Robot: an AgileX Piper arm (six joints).
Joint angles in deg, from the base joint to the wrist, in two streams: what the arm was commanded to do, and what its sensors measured. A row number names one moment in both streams.
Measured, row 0: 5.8, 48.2, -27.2, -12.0, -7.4, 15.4
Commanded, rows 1 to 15: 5.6, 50.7, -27.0, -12.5, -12.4, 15.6; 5.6, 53.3, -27.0, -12.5, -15.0, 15.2; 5.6, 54.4, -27.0, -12.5, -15.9, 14.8; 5.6, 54.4, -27.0, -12.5, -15.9, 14.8; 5.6, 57.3, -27.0, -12.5, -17.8, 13.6; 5.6, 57.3, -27.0, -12.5, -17.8, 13.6; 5.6, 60.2, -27.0, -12.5, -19.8, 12.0; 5.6, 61.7, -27.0, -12.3, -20.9, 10.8; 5.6, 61.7, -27.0, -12.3, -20.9, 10.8; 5.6, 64.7, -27.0, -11.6, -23.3, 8.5; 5.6, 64.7, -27.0, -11.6, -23.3, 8.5; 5.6, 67.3, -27.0, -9.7, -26.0, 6.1; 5.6, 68.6, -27.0, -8.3, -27.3, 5.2; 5.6, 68.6, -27.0, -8.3, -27.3, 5.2; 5.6, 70.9, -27.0, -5.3, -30.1, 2.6
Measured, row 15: 5.8, 68.3, -27.2, -9.0, -25.3, 6.5
